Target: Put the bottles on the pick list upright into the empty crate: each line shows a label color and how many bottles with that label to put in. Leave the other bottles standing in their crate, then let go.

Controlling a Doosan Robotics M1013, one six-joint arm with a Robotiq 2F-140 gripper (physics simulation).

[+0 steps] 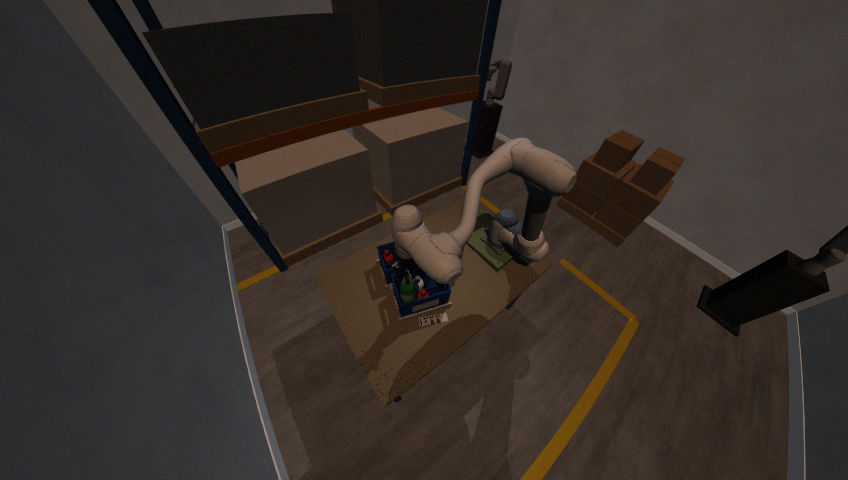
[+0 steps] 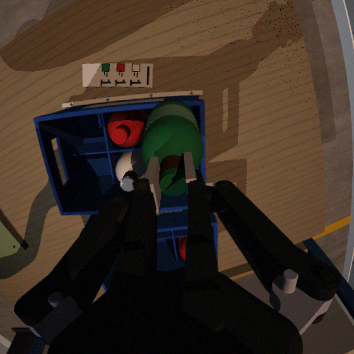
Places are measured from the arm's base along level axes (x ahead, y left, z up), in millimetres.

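Where they show: gripper, fingertip midpoint: (image 1: 406,281) (image 2: 172,166); arm's base, origin of the base link: (image 1: 498,241).
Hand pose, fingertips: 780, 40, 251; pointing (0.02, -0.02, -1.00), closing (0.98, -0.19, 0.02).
Things, the pixels of their top centre, and the offset from my fingertips, as dx, dy, dz. "pt": a spot on its surface instead. Level surfaces: height alone.
- green bottle, middle of its top: (image 2: 173,170) (image 1: 406,279) +3, +8, +33
- white bottle, middle of its top: (image 2: 127,184) (image 1: 417,277) -100, -53, -128
- second blue crate, middle of its top: (image 2: 153,263) (image 1: 403,251) -126, -238, -116
- pick list, middle of its top: (image 2: 116,74) (image 1: 433,319) -77, +141, -290
- pale strip, surface spot: (image 2: 131,97) pt -59, +80, -261
- wooden table, its level: dz -291
My gripper (image 2: 172,166) is shut on the neck of a green bottle (image 2: 172,131) (image 1: 407,291). The bottle is roughly upright at a corner of the near blue crate (image 2: 49,118) (image 1: 410,309); whether its base touches the crate floor is hidden. A red bottle (image 2: 125,129) (image 1: 422,294) and a white bottle (image 2: 123,166) (image 1: 418,281) stand in compartments beside it. The second blue crate (image 2: 217,250) (image 1: 382,259) holds a red bottle (image 2: 183,248) (image 1: 387,257); its other contents are mostly hidden by gripper and arm. The pick list (image 2: 91,76) (image 1: 433,320) shows green, red and white squares with small marks.
A pale strip (image 2: 131,97) runs along the near crate's front side. The crates stand on a wooden table (image 1: 351,297) (image 2: 280,165). A green plate (image 1: 493,258) (image 2: 7,240) lies under the arm's base. A rack with large boxes (image 1: 309,196) stands behind the table.
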